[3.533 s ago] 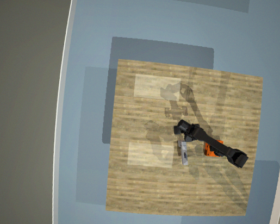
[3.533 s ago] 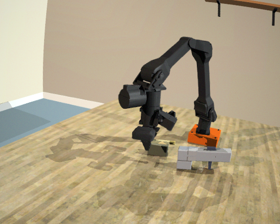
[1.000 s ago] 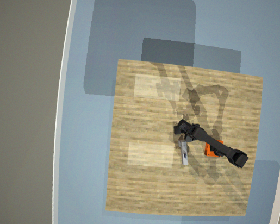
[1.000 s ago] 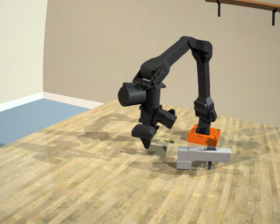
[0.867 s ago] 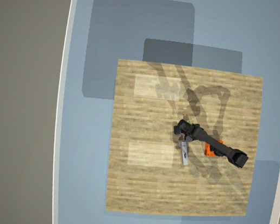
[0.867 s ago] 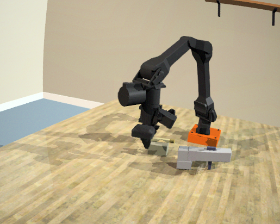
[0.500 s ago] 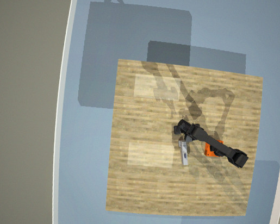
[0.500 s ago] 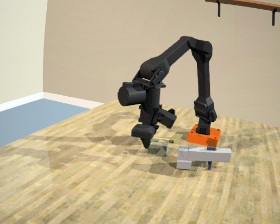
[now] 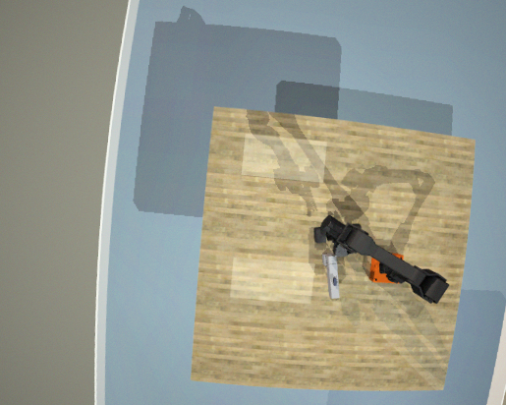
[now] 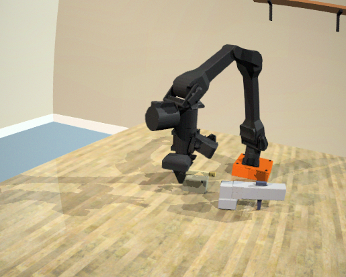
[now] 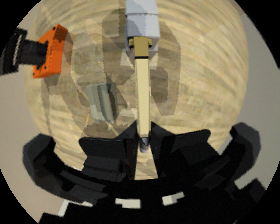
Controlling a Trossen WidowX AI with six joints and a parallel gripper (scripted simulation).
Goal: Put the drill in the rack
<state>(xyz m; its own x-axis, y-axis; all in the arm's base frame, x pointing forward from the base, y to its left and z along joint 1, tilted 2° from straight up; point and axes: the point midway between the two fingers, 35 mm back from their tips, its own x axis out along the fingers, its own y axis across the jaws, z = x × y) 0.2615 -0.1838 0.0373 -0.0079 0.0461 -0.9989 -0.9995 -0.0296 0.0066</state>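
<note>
My gripper tip is now 4 cm to the right of the drill and 3 cm below it. The rest, counted from my gripper tip: housing 19 cm to the left; then grey slatted rack 7 cm behind, 3 cm to the left, 3 cm below; then thin dark blue key 22 cm to the left.
</note>
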